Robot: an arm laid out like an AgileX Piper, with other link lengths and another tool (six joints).
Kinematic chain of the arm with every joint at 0, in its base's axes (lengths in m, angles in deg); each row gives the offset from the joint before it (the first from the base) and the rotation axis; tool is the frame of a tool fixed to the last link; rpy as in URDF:
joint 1: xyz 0 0 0.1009 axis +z
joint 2: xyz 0 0 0 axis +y
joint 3: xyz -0.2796 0 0.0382 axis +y
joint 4: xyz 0.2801 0 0.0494 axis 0.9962 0 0.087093
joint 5: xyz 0 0 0 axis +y
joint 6: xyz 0.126 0 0.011 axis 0.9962 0 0.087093
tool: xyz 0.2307 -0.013 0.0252 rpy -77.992 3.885 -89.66
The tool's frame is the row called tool.
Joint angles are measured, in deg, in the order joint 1, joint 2, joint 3, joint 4, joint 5, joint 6. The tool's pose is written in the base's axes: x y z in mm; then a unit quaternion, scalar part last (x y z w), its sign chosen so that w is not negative. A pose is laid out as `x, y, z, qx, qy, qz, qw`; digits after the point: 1 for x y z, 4 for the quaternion.
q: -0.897 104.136 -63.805 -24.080 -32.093 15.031
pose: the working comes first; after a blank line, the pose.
Where each joint sits with the arm in this pose, in the base's axes (m; each line is computed from the numbers above, not from the rounded line before):
joint 1: 0.0000 0.0000 0.1009
joint 2: 0.0000 0.0000 0.1009
joint 3: 0.1053 -0.0016 0.3627
joint 4: 0.3508 -0.0055 0.2191
joint 5: 0.3508 -0.0055 0.2191
joint 6: 0.4741 0.0200 0.2071
the tool: 0.7034 0.0546 0.1913

703.4, 54.6, 191.3, -0.5432, 0.4371, -0.4552, 0.5538
